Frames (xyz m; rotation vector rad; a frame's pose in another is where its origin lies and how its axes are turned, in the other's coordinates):
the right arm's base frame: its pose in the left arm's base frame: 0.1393 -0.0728 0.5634 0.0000 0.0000 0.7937
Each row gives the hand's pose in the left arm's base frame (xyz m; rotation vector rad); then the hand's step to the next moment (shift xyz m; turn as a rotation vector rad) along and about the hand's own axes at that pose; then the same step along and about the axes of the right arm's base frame.
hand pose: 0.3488 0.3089 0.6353 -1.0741 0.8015 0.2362
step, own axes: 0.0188 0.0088 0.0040 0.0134 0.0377 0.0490
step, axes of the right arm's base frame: 0.0100 -0.0046 -0.0180 0.0493 0.0316 -0.0238
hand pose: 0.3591 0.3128 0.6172 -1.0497 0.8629 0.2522
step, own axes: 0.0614 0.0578 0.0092 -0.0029 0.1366 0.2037
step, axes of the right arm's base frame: 0.0259 0.0082 -0.0804 0.1874 0.1521 -0.0434
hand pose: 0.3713 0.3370 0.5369 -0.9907 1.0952 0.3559
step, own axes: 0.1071 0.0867 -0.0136 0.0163 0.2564 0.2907
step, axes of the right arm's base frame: -0.0030 0.0223 -0.1366 0.2655 0.2607 -0.1099
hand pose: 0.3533 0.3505 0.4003 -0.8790 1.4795 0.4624
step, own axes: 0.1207 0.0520 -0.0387 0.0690 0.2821 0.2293
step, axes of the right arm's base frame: -0.0561 0.0208 -0.1232 0.1967 0.2703 -0.1586
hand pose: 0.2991 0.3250 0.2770 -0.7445 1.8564 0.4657
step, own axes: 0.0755 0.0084 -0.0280 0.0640 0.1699 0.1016
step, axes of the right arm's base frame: -0.0548 0.0096 -0.0588 0.0761 0.1646 -0.1020
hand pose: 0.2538 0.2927 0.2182 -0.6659 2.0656 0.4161
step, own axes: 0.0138 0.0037 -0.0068 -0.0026 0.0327 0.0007
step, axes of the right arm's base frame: -0.0124 0.0059 -0.0078 0.0068 0.0319 0.0031
